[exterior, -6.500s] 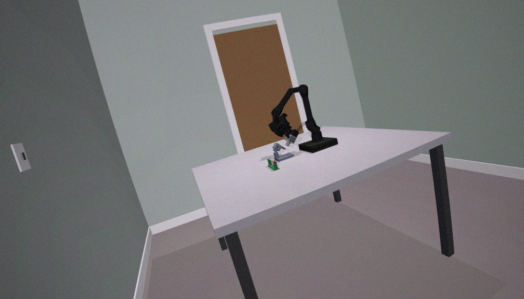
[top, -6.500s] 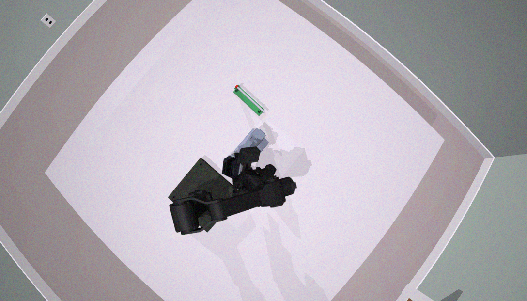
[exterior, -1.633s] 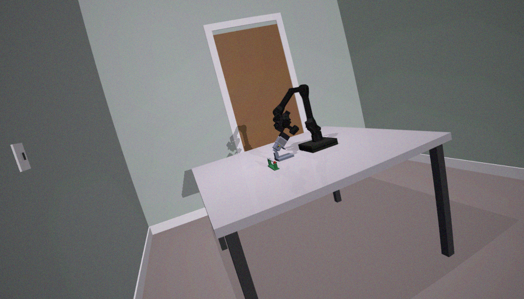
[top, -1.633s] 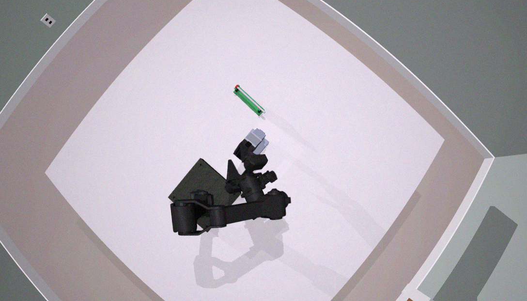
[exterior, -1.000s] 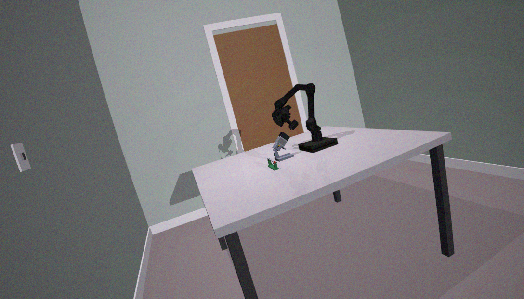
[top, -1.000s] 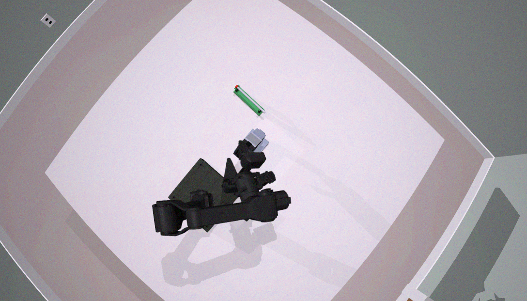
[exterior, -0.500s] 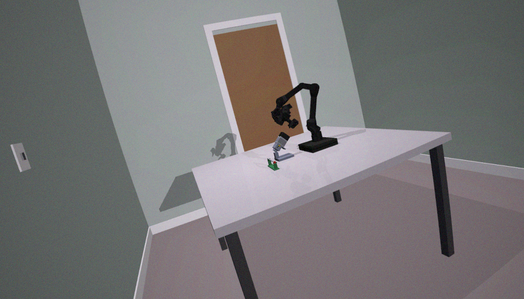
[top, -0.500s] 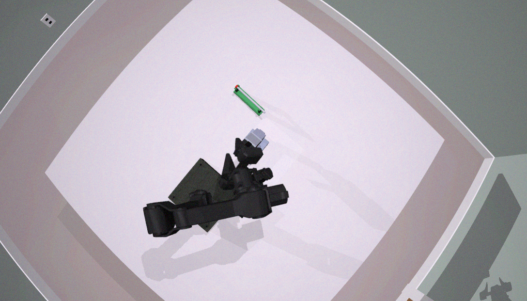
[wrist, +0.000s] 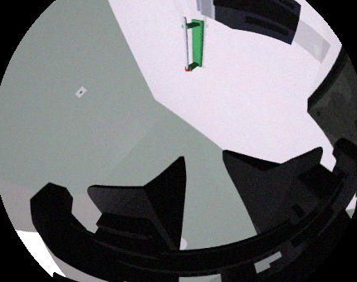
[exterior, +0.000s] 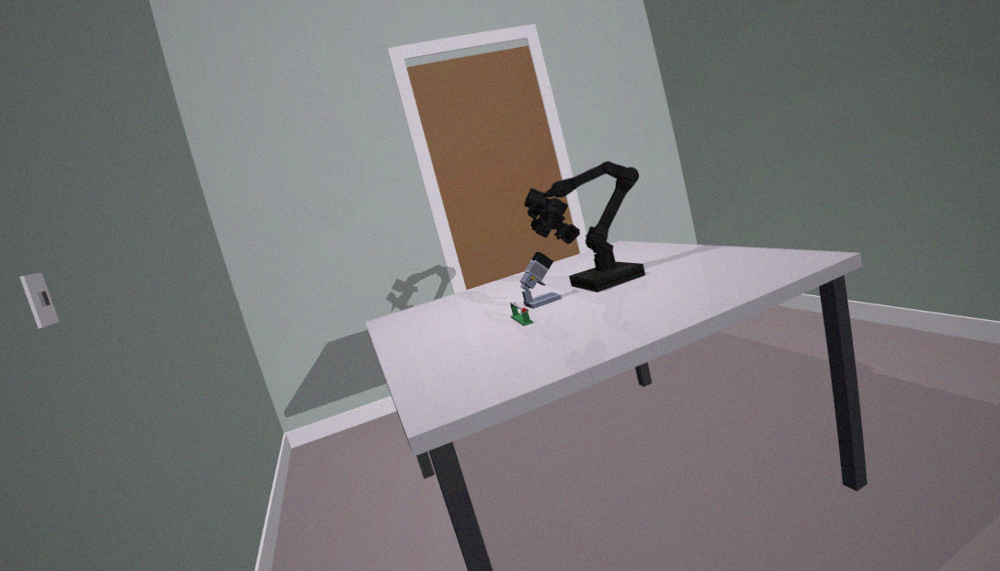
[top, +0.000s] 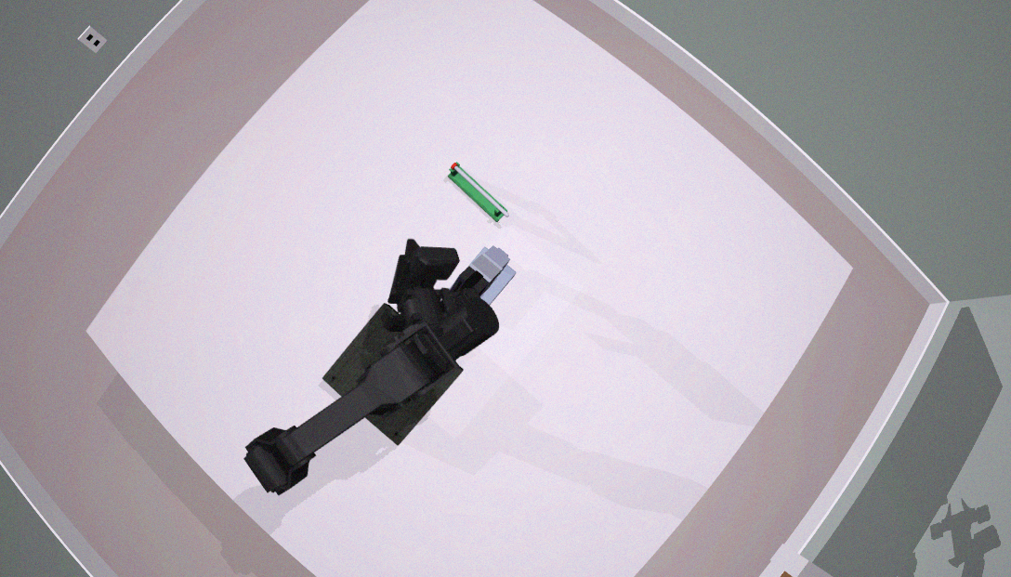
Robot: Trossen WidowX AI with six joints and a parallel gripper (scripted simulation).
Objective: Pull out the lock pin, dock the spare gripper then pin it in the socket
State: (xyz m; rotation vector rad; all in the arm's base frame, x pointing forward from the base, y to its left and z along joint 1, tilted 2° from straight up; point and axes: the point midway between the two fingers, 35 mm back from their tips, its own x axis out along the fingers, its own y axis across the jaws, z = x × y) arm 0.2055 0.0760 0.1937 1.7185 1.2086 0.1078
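My gripper tip is now 20 cm above the green cradle, 18 cm short of it and 1 cm to the right of it. Also, from my gripper tip: mount: 17 cm below, 11 cm to the right, 7 cm ahead; then spare gripper: 11 cm to the right, 11 cm below, 4 cm ahead.
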